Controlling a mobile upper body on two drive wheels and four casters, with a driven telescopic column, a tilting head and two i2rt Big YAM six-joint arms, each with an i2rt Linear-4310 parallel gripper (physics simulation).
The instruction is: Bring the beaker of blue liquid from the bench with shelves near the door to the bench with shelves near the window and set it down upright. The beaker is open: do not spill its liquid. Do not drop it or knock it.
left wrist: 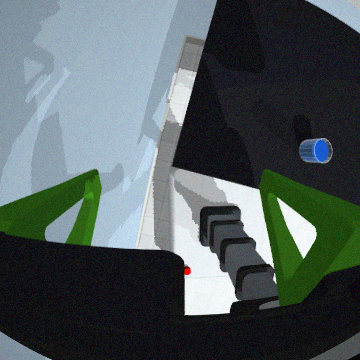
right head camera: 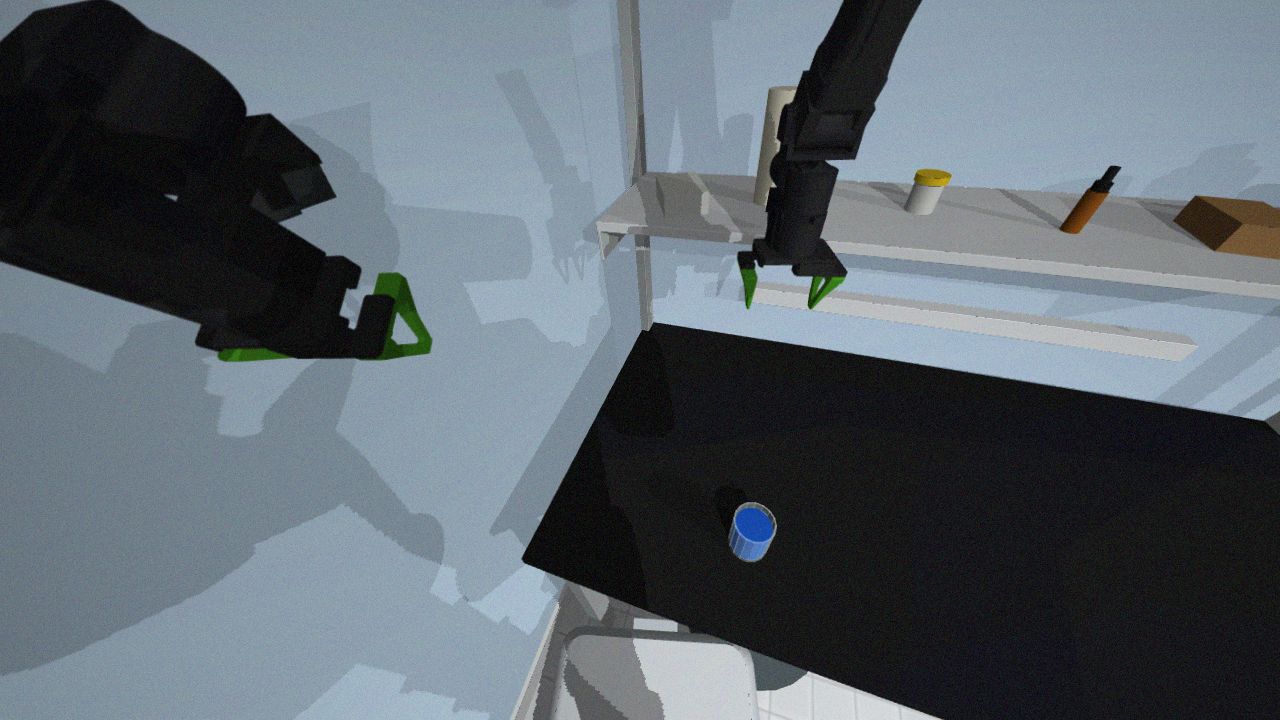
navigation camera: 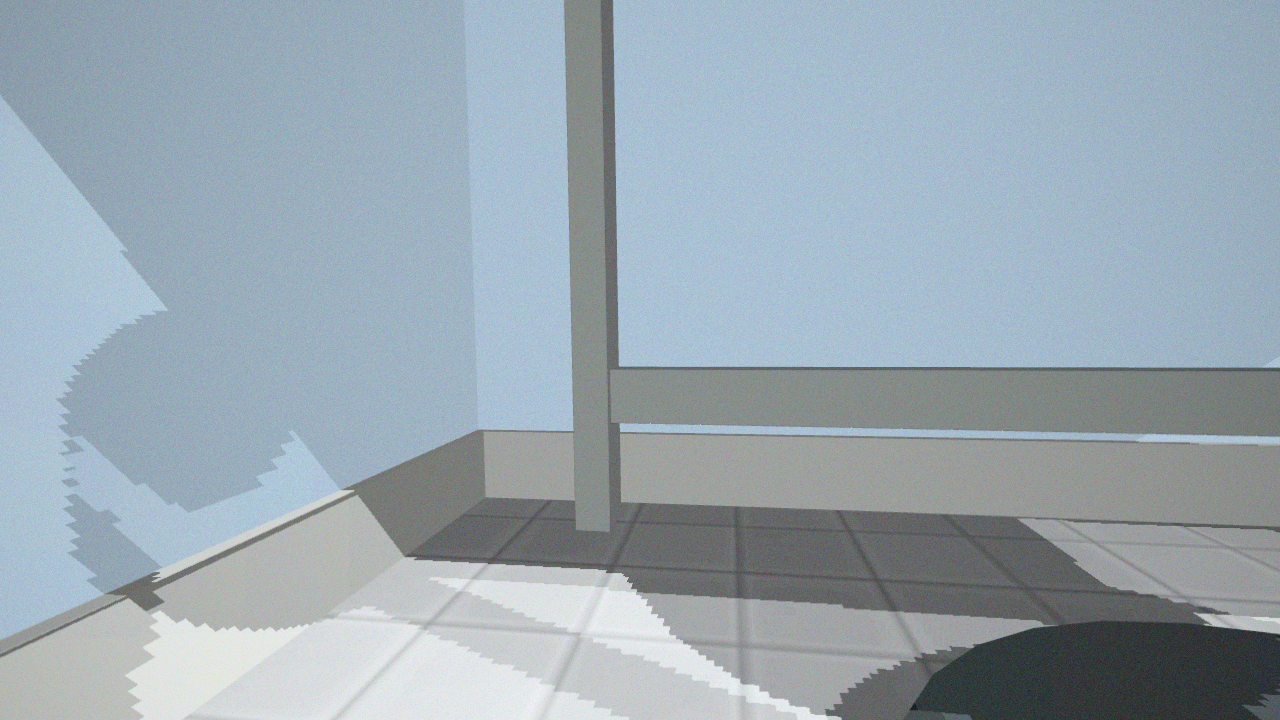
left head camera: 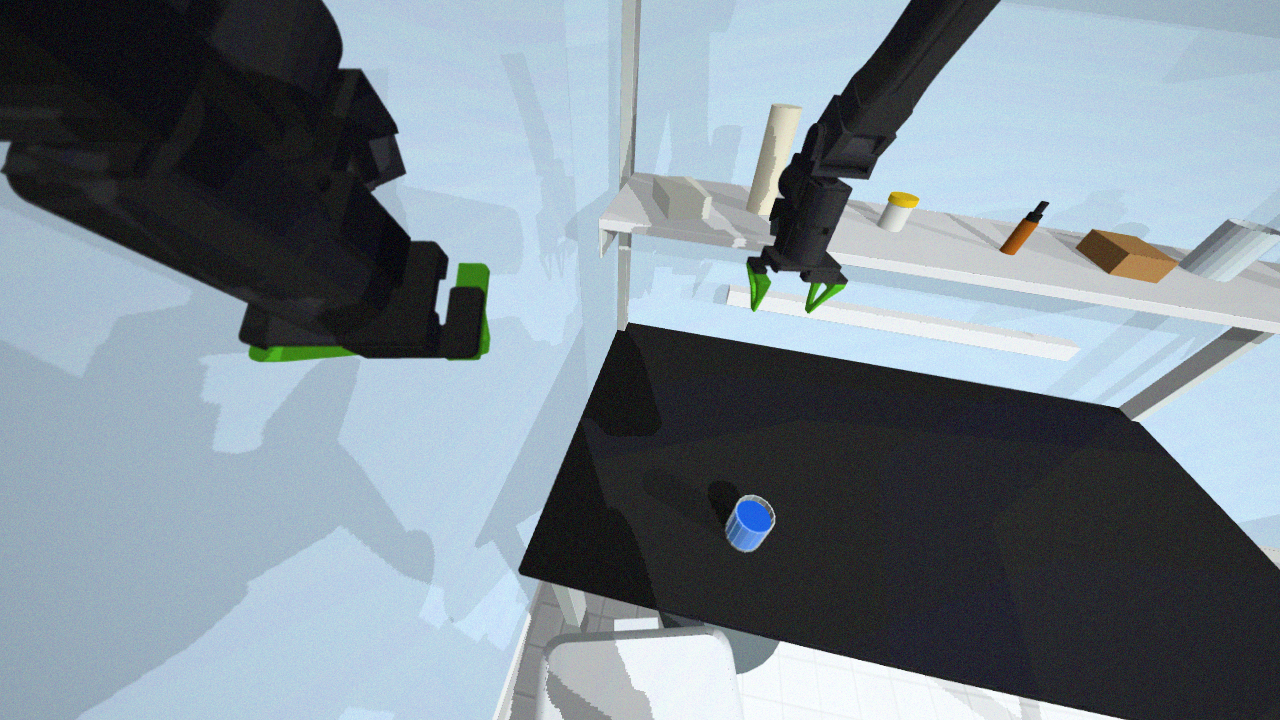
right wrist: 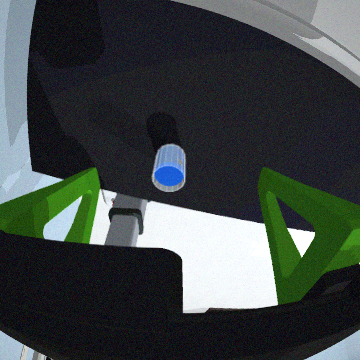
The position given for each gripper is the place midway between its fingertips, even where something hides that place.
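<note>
Left head camera view: left gripper (left head camera: pixel 428 345), right gripper (left head camera: pixel 780 310), clear beaker of blue liquid (left head camera: pixel 752 519). Right head camera view: left gripper (right head camera: pixel 382 347), right gripper (right head camera: pixel 778 307), clear beaker of blue liquid (right head camera: pixel 753 528). Left wrist view: left gripper (left wrist: pixel 180 178), clear beaker of blue liquid (left wrist: pixel 319 150). Right wrist view: right gripper (right wrist: pixel 178 176), clear beaker of blue liquid (right wrist: pixel 168 174). Navigation camera view: clear beaker of blue liquid out of frame.
</note>
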